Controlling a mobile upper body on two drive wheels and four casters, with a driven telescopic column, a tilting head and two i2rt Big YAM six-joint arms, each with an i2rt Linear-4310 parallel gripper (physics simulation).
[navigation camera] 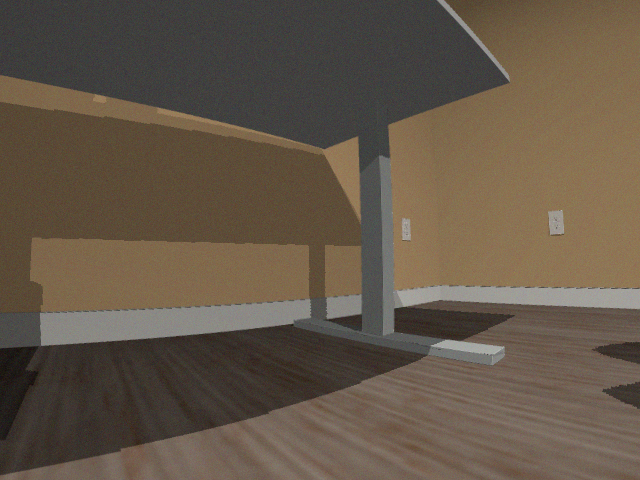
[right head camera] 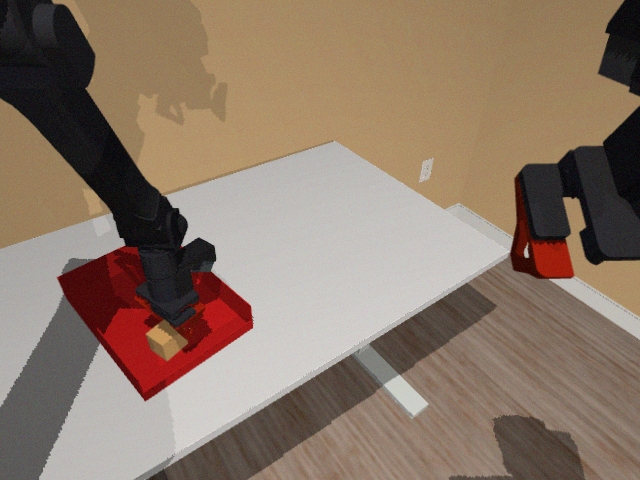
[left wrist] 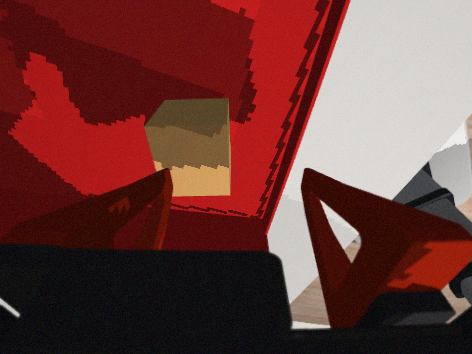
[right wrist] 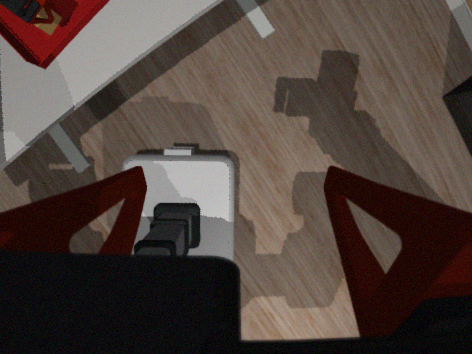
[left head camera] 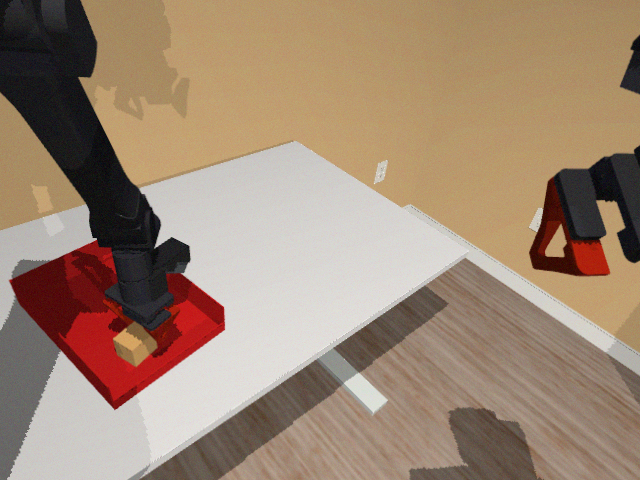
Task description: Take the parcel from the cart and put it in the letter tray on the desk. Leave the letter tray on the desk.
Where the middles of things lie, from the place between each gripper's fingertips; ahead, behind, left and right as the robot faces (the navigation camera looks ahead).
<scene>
Right now the parcel (left head camera: 133,344) is 34 cm ahead of my right hand, 48 cm to the left of it and 53 cm below it. Round my right hand: red letter tray (left head camera: 65,296) (43 cm ahead, 53 cm to the left, 52 cm below).
Now: the parcel 10 mm ahead of my left hand, 30 mm to the left of it and 50 mm below it. Also, from my left hand: red letter tray: 100 mm ahead, 80 mm to the left, 40 mm below.
</scene>
